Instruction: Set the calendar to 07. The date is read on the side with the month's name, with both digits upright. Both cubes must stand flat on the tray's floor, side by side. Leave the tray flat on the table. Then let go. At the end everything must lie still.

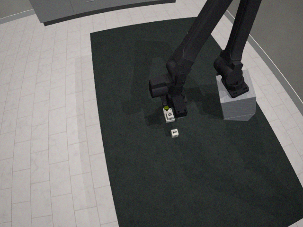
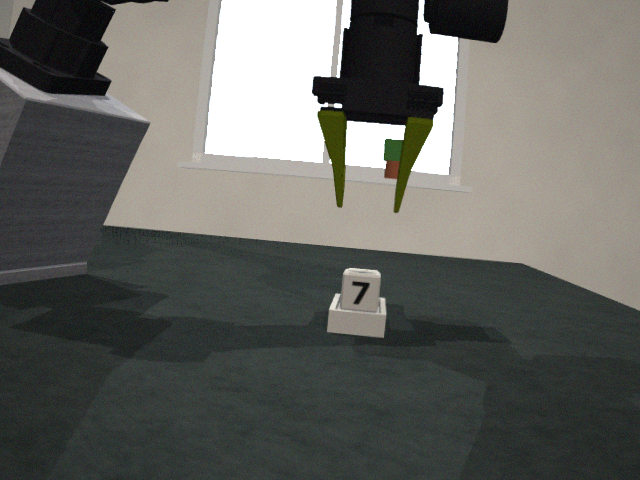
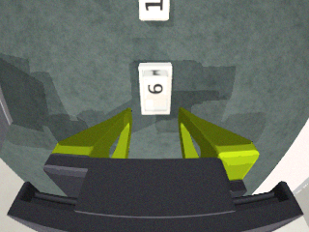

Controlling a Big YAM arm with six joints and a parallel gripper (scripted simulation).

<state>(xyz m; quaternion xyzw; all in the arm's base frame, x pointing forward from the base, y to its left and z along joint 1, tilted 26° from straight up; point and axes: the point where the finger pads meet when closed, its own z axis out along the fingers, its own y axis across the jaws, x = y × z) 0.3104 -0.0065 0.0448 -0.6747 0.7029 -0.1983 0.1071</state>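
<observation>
Right now the small white tray is 9 cm below my hand and 2 cm to the right of it.
</observation>
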